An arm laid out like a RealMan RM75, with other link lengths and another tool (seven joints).
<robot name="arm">
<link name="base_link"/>
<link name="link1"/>
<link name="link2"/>
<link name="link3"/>
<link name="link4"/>
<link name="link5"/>
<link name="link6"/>
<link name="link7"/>
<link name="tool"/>
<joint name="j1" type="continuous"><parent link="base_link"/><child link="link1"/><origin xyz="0 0 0.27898" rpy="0 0 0"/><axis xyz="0 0 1"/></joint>
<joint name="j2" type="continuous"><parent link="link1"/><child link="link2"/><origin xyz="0 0 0" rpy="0 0 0"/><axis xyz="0 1 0"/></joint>
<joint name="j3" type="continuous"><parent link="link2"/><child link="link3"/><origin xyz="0 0 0.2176" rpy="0 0 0"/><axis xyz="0 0 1"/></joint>
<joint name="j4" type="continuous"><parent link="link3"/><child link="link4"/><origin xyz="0 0 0" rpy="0 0 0"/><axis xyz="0 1 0"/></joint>
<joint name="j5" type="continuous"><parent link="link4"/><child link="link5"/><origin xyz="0 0 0.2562" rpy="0 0 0"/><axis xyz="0 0 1"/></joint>
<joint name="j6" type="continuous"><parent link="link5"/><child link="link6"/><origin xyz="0 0 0" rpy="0 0 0"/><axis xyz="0 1 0"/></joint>
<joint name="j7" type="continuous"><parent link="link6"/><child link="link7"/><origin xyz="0 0 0.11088" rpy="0 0 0"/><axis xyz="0 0 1"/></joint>
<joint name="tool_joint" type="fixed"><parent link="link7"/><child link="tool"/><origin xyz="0.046 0.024 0.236" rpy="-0.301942 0 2.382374"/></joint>
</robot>
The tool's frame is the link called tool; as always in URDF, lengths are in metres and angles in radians. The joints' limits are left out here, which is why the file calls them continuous.
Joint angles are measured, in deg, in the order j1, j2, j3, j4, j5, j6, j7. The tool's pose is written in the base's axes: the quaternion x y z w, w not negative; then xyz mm. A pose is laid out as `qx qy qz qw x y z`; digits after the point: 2 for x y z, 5 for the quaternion.
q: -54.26, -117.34, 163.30, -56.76, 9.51, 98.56, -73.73
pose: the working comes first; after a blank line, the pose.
Where each joint sits with the arm in this pose, in the base's axes (m; each line is computed from the numbers above, not from the rounded line before):
j1: 0.0000 0.0000 0.2790
j2: 0.0000 0.0000 0.2790
j3: -0.1129 0.1569 0.1790
j4: -0.1129 0.1569 0.1790
j5: -0.2908 0.2987 0.2969
j6: -0.2908 0.2987 0.2969
j7: -0.3099 0.3315 0.1927
the tool: -0.2996 0.4073 -0.0365

0.60585 -0.73912 -0.28648 0.06774 -299.56 407.25 -36.54
